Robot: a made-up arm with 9 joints. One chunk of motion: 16 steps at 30 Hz.
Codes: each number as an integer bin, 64 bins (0 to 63) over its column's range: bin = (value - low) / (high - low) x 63, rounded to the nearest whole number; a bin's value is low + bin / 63 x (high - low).
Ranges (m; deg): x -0.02..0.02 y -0.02..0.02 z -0.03..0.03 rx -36..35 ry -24..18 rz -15..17
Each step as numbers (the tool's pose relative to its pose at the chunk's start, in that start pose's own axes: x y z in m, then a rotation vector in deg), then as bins.
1 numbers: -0.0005 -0.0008 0.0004 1.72 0.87 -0.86
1 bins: 31 30 32 33 37 28
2 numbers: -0.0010 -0.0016 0.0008 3.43 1.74 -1.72
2 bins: 30 29 32 35 39 26
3 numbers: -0.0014 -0.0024 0.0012 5.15 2.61 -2.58
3 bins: 29 28 33 37 40 24
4 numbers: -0.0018 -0.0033 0.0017 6.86 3.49 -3.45
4 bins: 29 26 33 38 41 23
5 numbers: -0.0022 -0.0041 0.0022 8.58 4.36 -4.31
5 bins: 28 25 34 40 43 21
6 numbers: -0.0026 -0.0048 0.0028 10.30 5.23 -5.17
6 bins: 27 24 34 41 44 19
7 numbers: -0.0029 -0.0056 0.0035 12.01 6.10 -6.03
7 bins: 27 23 35 43 45 18
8 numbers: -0.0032 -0.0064 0.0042 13.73 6.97 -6.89
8 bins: 26 21 36 44 46 16
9 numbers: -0.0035 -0.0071 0.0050 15.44 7.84 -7.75
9 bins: 26 20 37 46 48 14
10 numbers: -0.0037 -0.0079 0.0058 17.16 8.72 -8.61
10 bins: 26 19 38 47 49 13
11 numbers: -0.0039 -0.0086 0.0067 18.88 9.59 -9.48
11 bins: 25 18 39 49 50 11
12 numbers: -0.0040 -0.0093 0.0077 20.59 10.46 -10.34
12 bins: 25 17 40 50 52 9
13 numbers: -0.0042 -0.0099 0.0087 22.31 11.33 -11.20
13 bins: 25 16 41 52 53 7
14 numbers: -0.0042 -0.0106 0.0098 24.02 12.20 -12.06
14 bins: 25 15 42 53 54 6
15 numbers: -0.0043 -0.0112 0.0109 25.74 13.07 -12.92
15 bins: 25 14 43 55 56 4
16 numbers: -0.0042 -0.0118 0.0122 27.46 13.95 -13.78
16 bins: 25 13 44 56 57 2
